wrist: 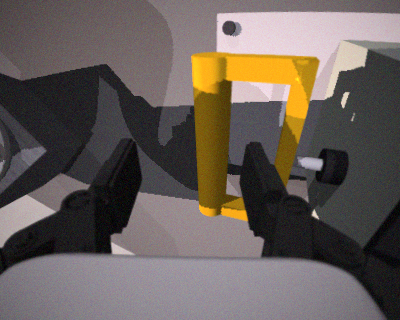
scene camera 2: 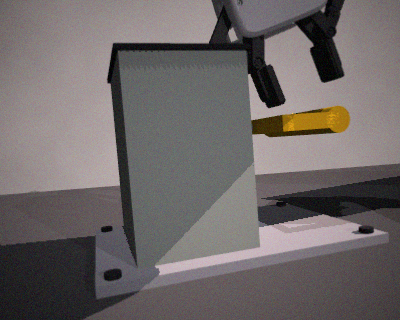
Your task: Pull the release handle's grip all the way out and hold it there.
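Observation:
The release handle is a yellow rectangular loop. Its thick round grip [scene camera 2: 340, 119] [wrist: 213, 145] is the outer bar, away from the housing. A short pale rod [wrist: 311, 162] joins the loop to a black collar [wrist: 336, 166] on the housing [scene camera 2: 185, 150] [wrist: 355, 135]. My gripper [scene camera 2: 303, 91] [wrist: 191, 160] is open and empty, tilted in scene camera 2, with its fingertips above the handle. In the wrist view the grip appears between the fingers, nearer the right one, which covers part of the loop's opening and lower corner. No contact with the handle shows.
The tall grey-green housing has a black lid [scene camera 2: 180, 47] and stands on a pale base plate [scene camera 2: 325, 237] [wrist: 300, 30] with black bolts at its corners. The left finger is close to the housing's upper right edge in scene camera 2. Dark shadows lie across the floor.

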